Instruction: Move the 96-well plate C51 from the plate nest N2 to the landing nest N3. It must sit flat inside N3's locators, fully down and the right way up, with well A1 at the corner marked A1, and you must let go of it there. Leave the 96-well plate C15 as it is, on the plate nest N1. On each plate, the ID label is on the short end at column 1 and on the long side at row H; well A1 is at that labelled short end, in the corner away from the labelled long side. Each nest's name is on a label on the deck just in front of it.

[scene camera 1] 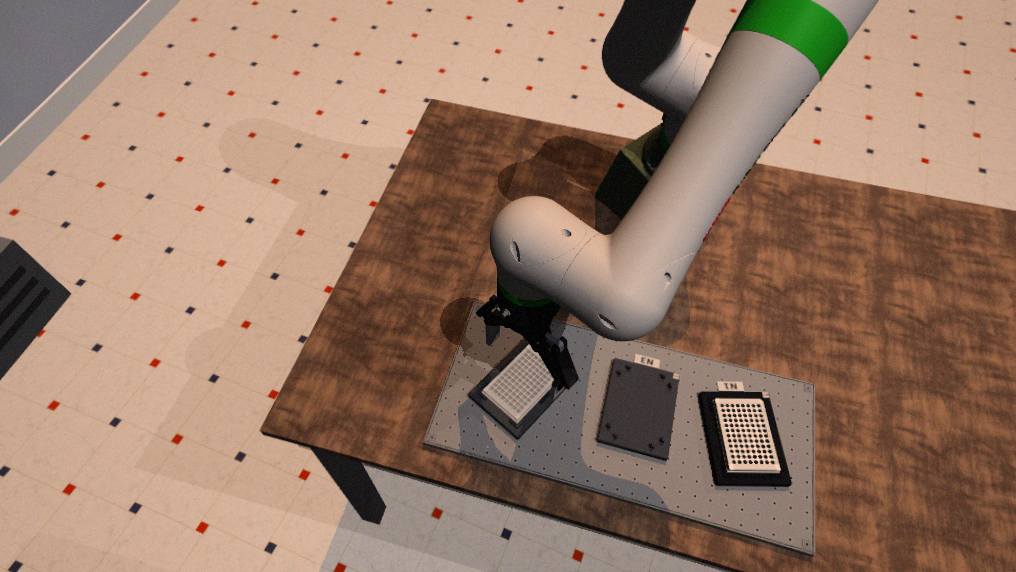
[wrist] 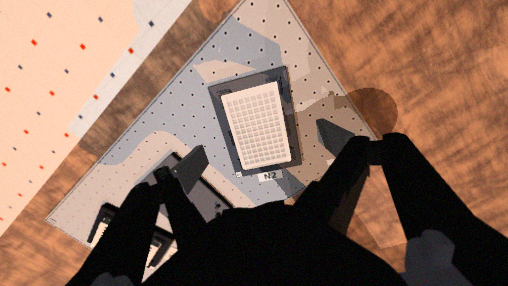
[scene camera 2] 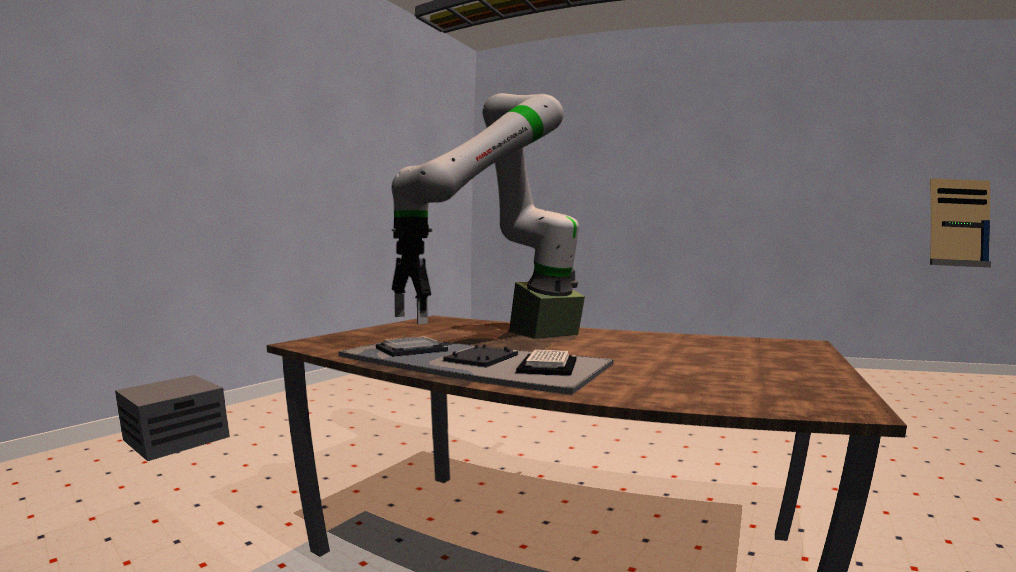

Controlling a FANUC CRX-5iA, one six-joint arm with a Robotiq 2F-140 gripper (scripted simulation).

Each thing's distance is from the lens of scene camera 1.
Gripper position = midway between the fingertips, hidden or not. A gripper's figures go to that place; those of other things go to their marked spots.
my gripper (scene camera 1: 524,366): 1.09 m
white 96-well plate C51 (scene camera 1: 514,385): 1.14 m
landing nest N3 (scene camera 1: 639,405): 1.17 m
dark plate nest N2 (scene camera 1: 497,414): 1.13 m
black nest N1 (scene camera 1: 742,479): 1.17 m
